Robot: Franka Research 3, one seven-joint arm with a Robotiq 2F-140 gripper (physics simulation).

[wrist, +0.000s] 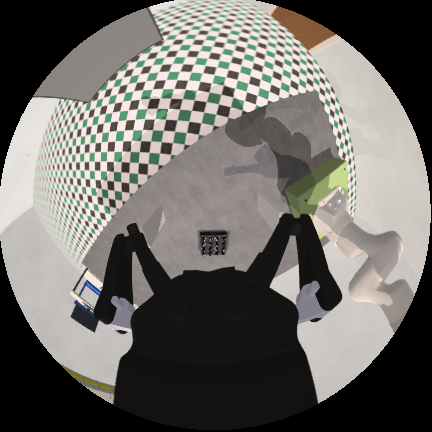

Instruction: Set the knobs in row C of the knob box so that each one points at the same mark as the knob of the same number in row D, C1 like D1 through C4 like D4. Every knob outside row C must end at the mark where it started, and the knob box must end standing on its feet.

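Note:
The knob box (213, 243) is a small dark box with rows of small knobs on its top face. It rests on the grey table top, a little below the middle of the wrist view. It is too small to read the row letters, the numbers or where each knob points. My gripper (209, 206) is wide open, with a fingertip on either side of the box's place in the view. It hangs well above the table, and the fingers do not touch the box.
The grey table top (200, 175) borders a green, black and white checkered surface (170, 105). A green block (320, 192) stands at the right, beside a pale robot arm (370, 250). A blue and white framed object (89, 292) is at the lower left.

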